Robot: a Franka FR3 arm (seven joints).
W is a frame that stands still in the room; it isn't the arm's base.
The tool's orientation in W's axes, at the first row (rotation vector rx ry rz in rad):
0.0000 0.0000 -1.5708
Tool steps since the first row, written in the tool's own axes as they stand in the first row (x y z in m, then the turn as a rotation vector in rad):
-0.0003 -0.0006 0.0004 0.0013 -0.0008 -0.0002
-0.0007 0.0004 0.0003 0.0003 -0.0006 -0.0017
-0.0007 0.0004 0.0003 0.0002 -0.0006 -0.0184
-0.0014 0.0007 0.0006 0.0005 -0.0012 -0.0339
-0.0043 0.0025 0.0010 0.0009 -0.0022 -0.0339
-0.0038 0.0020 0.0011 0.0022 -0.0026 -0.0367
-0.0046 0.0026 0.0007 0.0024 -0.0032 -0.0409
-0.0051 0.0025 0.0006 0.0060 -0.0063 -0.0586
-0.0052 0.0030 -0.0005 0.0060 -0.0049 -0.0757
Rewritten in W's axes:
-0.0006 0.0003 0.0004 -0.0008 -0.0013 -0.0002
0.0004 0.0007 0.0003 -0.0006 -0.0003 -0.0017
0.0004 0.0007 0.0003 -0.0006 -0.0002 -0.0184
0.0007 0.0014 0.0006 -0.0012 -0.0005 -0.0339
0.0025 0.0043 0.0010 -0.0022 -0.0009 -0.0339
0.0020 0.0038 0.0011 -0.0026 -0.0022 -0.0367
0.0026 0.0046 0.0007 -0.0032 -0.0024 -0.0409
0.0025 0.0051 0.0006 -0.0063 -0.0060 -0.0586
0.0030 0.0052 -0.0005 -0.0049 -0.0060 -0.0757

